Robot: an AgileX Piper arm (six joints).
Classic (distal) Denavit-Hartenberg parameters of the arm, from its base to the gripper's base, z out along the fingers. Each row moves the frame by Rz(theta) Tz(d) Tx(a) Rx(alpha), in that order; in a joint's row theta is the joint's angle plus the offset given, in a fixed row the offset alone. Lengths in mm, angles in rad.
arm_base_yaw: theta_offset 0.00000  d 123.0  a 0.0  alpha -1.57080
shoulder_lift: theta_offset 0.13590  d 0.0  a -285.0  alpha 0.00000
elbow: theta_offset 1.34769  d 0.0  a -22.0  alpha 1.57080
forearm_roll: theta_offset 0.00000  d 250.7  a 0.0  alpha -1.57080
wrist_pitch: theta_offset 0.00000  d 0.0  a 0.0  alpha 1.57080
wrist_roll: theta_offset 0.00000  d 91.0  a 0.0  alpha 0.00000
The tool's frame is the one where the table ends.
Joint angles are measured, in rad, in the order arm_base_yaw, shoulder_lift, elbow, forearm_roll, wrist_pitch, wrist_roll. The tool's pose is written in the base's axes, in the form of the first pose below.
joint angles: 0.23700, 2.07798, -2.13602, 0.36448, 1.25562, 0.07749
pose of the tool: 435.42, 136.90, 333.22, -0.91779, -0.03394, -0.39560, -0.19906, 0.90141, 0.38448
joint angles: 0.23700, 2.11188, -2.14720, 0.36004, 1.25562, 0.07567
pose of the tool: 442.48, 138.23, 320.71, -0.92559, -0.03875, -0.37654, -0.19217, 0.90513, 0.37921
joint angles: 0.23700, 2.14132, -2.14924, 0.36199, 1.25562, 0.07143
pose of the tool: 447.96, 139.72, 307.64, -0.93466, -0.04445, -0.35276, -0.18604, 0.90664, 0.37867
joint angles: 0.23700, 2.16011, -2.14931, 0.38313, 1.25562, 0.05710
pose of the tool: 450.80, 142.16, 299.50, -0.93984, -0.05354, -0.33739, -0.19218, 0.89940, 0.39262
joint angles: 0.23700, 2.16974, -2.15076, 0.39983, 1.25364, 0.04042
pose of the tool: 452.31, 143.87, 295.97, -0.93990, -0.06395, -0.33540, -0.20425, 0.89246, 0.40223
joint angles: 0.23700, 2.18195, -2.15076, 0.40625, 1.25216, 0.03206
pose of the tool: 454.32, 144.87, 290.44, -0.94220, -0.07000, -0.32767, -0.20709, 0.89044, 0.40525
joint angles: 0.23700, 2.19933, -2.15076, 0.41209, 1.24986, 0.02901
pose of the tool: 457.16, 146.00, 282.42, -0.94682, -0.07143, -0.31374, -0.20279, 0.88949, 0.40949
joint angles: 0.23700, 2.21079, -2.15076, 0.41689, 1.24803, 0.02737
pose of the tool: 458.97, 146.81, 277.14, -0.94982, -0.07160, -0.30449, -0.19946, 0.88851, 0.41325
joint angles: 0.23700, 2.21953, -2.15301, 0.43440, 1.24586, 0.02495
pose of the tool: 460.23, 148.50, 274.25, -0.95194, -0.06847, -0.29855, -0.19776, 0.88171, 0.42835
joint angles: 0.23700, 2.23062, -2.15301, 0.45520, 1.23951, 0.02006
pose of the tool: 461.99, 150.51, 269.84, -0.95412, -0.06484, -0.29232, -0.19588, 0.87356, 0.44557
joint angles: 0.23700, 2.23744, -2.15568, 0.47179, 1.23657, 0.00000
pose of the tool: 463.04, 152.04, 268.00, -0.95170, -0.07650, -0.29734, -0.21154, 0.86528, 0.45447
